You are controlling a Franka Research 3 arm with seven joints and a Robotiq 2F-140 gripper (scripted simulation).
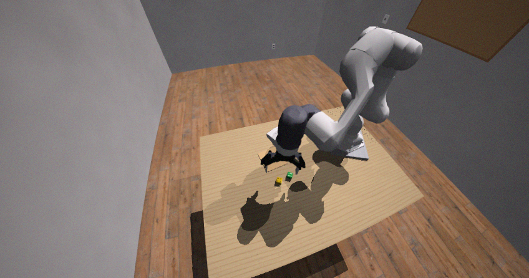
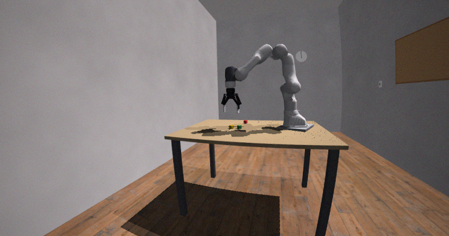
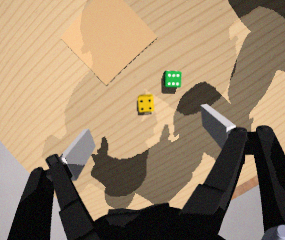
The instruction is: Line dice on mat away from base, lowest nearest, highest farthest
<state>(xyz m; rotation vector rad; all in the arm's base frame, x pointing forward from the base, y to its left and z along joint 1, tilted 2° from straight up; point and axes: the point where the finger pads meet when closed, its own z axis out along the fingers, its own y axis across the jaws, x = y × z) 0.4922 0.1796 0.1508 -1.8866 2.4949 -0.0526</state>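
My gripper is now 14 cm above the yellow die. From my hand the other things lie so: green die 7 cm behind, 2 cm to the right, 14 cm below; red die 5 cm behind, 27 cm to the right, 14 cm below; tan mat 15 cm to the right, 15 cm below.
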